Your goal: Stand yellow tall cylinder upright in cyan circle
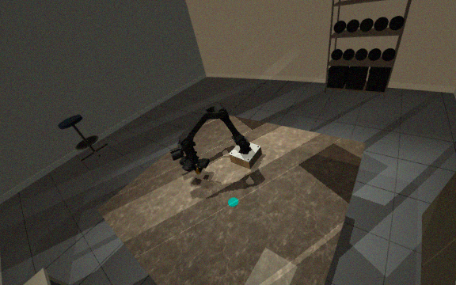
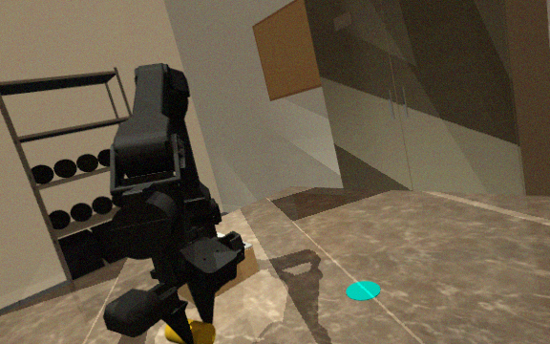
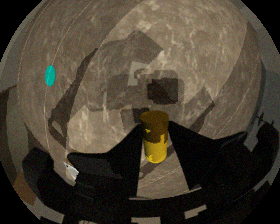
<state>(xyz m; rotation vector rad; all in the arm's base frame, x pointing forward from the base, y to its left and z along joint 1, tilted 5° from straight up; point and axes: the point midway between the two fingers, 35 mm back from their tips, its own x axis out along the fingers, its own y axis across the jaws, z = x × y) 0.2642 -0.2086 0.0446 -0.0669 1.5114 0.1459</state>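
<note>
Now: gripper tip 28 cm to the right of the cyan circle, 8 cm short of it and 8 cm above it. Round my gripper tip: yellow tall cylinder (2 cm behind).
</note>
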